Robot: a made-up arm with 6 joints.
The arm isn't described. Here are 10 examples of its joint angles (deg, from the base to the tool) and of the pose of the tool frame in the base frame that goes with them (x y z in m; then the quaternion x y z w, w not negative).
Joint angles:
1: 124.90 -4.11 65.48 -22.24 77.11 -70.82
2: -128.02 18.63 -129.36 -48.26 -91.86 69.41
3: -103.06 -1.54 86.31 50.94 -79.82 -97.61
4: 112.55 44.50 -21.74 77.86 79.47 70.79
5: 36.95 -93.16 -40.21 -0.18 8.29 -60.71
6: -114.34 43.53 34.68 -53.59 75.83 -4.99
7: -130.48 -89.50 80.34 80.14 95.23 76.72
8: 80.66 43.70 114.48 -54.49 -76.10 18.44
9: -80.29 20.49 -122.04 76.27 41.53 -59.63
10: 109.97 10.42 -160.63 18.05 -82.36 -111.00
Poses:
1: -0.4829 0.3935 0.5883 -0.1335 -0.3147 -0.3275 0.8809
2: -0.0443 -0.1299 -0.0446 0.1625 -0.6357 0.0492 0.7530
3: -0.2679 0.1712 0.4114 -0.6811 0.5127 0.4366 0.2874
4: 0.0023 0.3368 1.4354 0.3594 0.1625 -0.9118 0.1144
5: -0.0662 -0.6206 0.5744 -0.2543 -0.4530 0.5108 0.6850
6: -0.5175 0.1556 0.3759 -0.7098 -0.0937 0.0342 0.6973
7: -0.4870 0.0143 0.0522 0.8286 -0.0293 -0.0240 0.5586
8: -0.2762 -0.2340 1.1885 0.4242 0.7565 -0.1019 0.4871
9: 0.4219 -0.1740 0.1518 0.0185 -0.5549 0.7817 0.2840
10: -0.1921 0.4546 0.8254 -0.4511 -0.0617 -0.2428 0.8566
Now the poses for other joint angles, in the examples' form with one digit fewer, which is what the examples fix.
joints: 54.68 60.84 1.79 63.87 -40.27 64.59
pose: -0.315 -0.708 0.816 -0.183 -0.548 0.087 0.812
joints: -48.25 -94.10 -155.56 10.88 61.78 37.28
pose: -0.042 -0.534 -0.099 0.607 0.042 0.535 0.586
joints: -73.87 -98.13 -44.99 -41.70 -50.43 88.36
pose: -0.016 0.053 -0.246 0.817 -0.087 0.419 0.386
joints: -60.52 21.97 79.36 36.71 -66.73 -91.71
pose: -0.318 -0.012 0.200 -0.841 0.528 -0.065 0.098
